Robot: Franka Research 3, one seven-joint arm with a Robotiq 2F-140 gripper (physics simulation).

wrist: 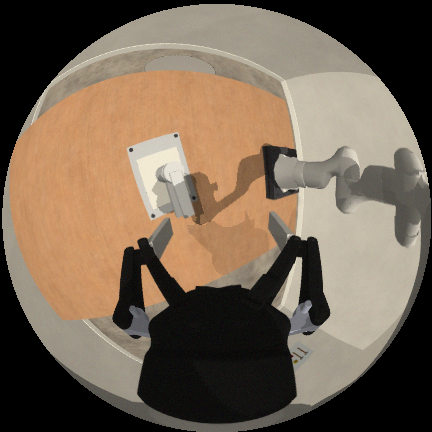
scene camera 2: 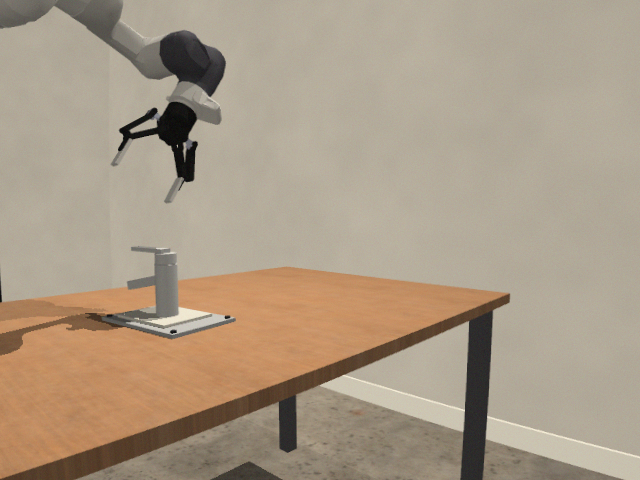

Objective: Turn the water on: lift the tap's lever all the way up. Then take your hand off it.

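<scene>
A grey tap stands upright on a cream and grey base plate on the table. Its flat lever sits on top and lies close to level in the scene view, above the spout and pointing the same way. My gripper is open with nothing between its fingers. It hangs tilted above the tap, clearly apart from the lever. In the wrist view the tap and lever lie beyond the left finger.
The wooden table bears the base plate, with dark bolts at its corners. The robot's own black base mount stands to the right of the tap in the wrist view. Arm shadows fall beside the tap. A wall rises behind the table.
</scene>
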